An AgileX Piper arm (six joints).
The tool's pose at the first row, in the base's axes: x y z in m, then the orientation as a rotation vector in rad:
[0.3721 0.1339 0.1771 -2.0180 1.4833 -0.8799]
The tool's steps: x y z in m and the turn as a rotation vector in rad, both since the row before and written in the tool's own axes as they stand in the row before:
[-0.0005 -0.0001 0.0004 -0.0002 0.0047 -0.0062]
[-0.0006 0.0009 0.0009 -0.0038 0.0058 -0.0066]
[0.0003 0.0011 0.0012 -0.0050 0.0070 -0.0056]
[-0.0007 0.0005 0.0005 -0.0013 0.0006 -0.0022]
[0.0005 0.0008 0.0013 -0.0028 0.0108 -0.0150]
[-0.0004 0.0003 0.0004 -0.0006 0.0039 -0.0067]
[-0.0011 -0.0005 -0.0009 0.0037 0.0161 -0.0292]
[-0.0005 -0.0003 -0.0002 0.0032 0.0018 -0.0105]
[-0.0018 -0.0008 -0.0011 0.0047 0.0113 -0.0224]
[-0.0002 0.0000 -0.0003 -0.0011 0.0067 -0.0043]
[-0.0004 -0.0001 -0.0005 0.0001 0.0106 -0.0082]
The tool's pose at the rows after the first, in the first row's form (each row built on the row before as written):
[0.3724 0.1344 0.1768 -2.0231 1.4805 -0.8876]
[0.3724 0.1347 0.1754 -2.0309 1.4805 -0.8947]
[0.3726 0.1341 0.1739 -2.0385 1.4829 -0.9021]
[0.3725 0.1346 0.1730 -2.0413 1.4822 -0.9029]
[0.3730 0.1339 0.1717 -2.0553 1.4765 -0.9196]
[0.3730 0.1342 0.1711 -2.0612 1.4729 -0.9264]
[0.3724 0.1354 0.1718 -2.0825 1.4518 -0.9584]
[0.3723 0.1360 0.1720 -2.0895 1.4407 -0.9662]
[0.3716 0.1380 0.1727 -2.1043 1.4221 -0.9906]
[0.3713 0.1382 0.1728 -2.1076 1.4222 -0.9996]
[0.3709 0.1386 0.1731 -2.1127 1.4196 -1.0154]

